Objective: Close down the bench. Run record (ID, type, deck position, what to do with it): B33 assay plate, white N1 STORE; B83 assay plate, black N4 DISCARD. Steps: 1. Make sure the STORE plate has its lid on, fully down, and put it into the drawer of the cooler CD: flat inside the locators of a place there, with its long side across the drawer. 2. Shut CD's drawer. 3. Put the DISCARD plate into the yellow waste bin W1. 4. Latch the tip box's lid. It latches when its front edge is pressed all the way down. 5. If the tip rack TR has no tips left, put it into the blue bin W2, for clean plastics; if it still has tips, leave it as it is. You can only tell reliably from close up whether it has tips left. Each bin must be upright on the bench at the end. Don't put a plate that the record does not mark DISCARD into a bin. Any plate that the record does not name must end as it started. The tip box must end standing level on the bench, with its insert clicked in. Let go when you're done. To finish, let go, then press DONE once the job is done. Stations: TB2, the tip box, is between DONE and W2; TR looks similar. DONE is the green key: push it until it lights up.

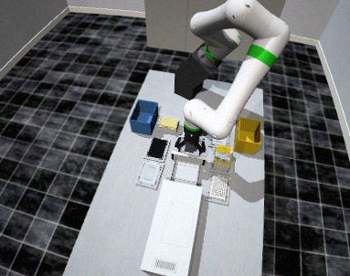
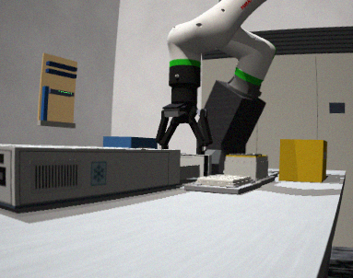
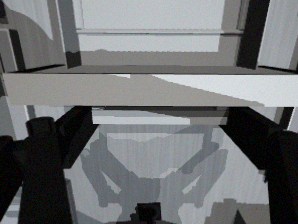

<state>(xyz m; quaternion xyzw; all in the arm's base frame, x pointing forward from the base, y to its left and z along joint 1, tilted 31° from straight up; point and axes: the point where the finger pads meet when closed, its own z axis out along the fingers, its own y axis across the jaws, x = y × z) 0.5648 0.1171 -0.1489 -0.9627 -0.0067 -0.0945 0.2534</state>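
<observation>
Now: hand 190 mm past the clear plate lid, 150 mm to the right of it and 30 mm above it. The rest, counted from my hand: black assay plate (190 mm to the right, 30 mm below); yellow-topped tip holder (180 mm to the left, 30 mm behind, 10 mm above); cooler drawer (150 mm ahead, 10 mm to the left, 10 mm below).
</observation>
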